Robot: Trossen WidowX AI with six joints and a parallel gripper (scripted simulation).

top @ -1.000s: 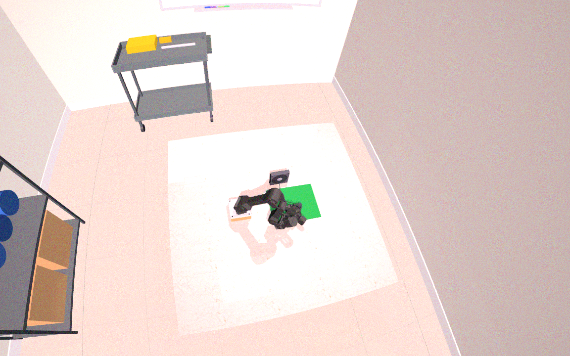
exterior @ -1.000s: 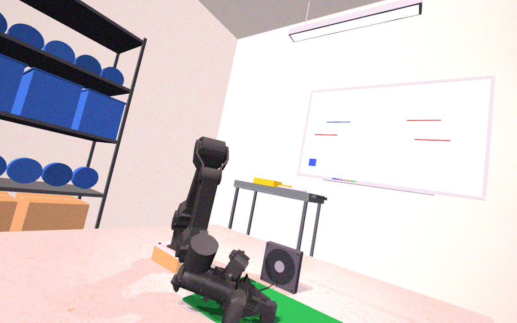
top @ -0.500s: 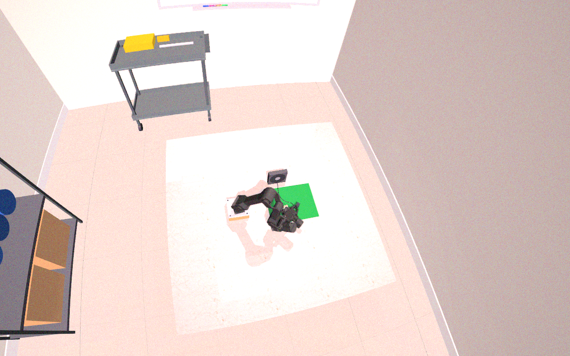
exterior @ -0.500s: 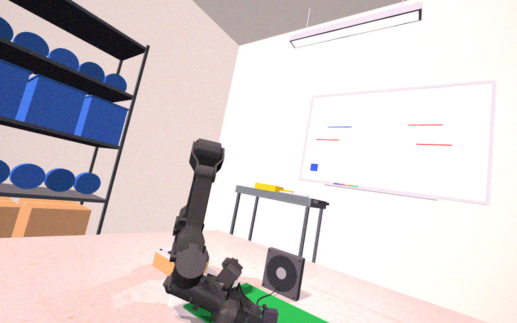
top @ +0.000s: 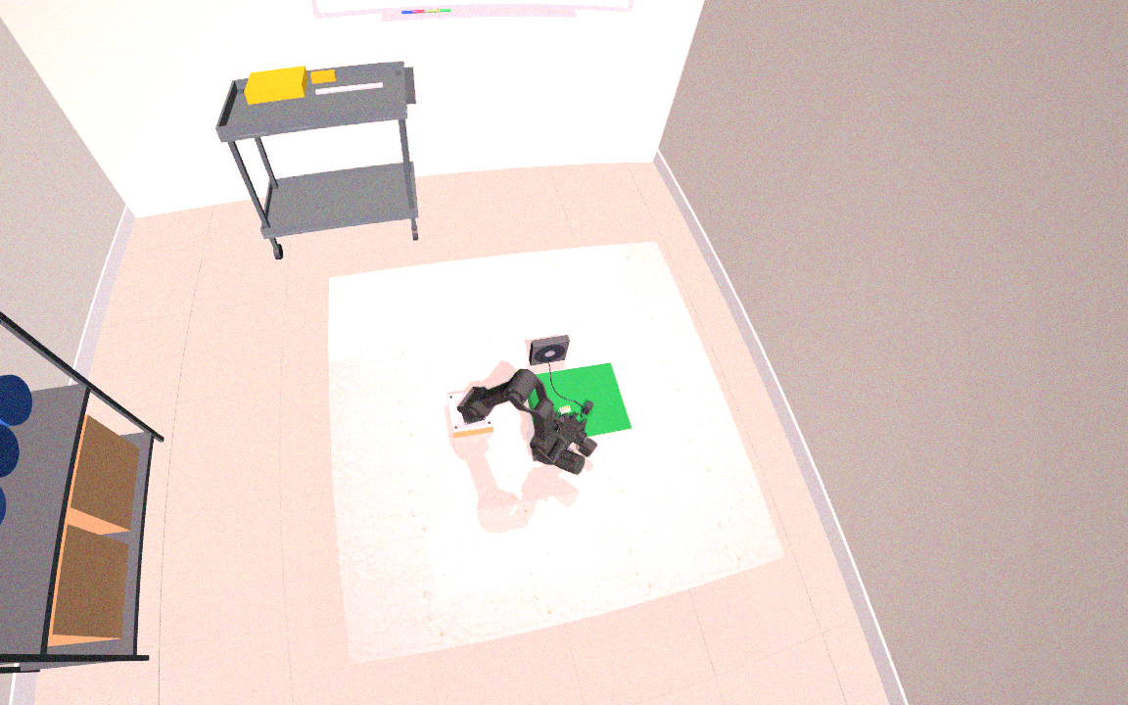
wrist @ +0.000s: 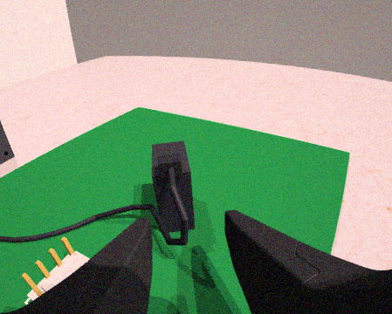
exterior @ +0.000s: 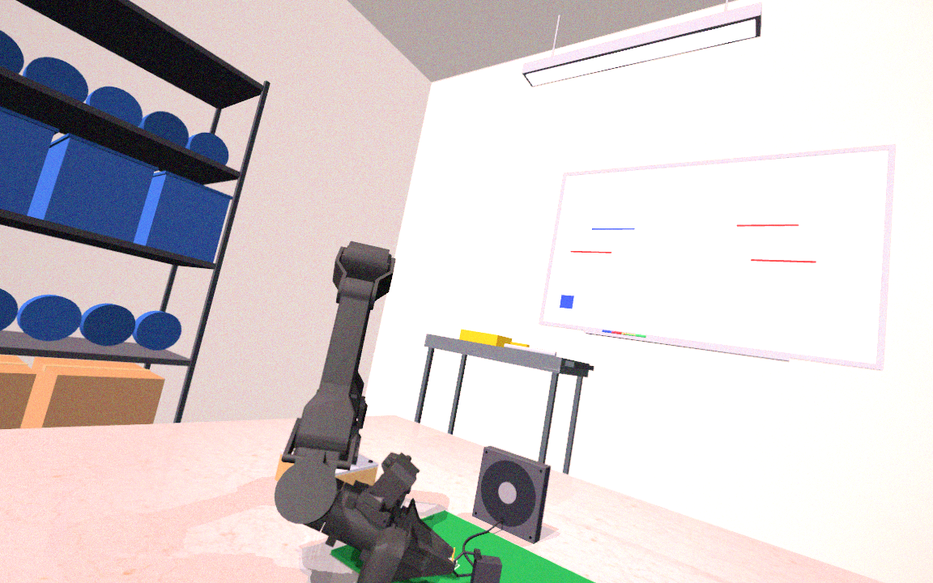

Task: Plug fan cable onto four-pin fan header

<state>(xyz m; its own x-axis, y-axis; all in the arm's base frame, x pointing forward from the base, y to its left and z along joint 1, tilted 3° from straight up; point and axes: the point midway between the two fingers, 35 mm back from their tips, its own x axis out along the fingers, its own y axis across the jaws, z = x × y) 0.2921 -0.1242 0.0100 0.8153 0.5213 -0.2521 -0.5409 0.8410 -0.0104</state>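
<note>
My gripper tip is now 30 mm short of the dark plug, 30 mm to the right of it and 10 mm above it. From my gripper tip the other things lie so: fan: 30 mm behind, 240 mm to the left, 20 mm above; then green board: 10 mm ahead, 70 mm to the left, 50 mm below.
</note>
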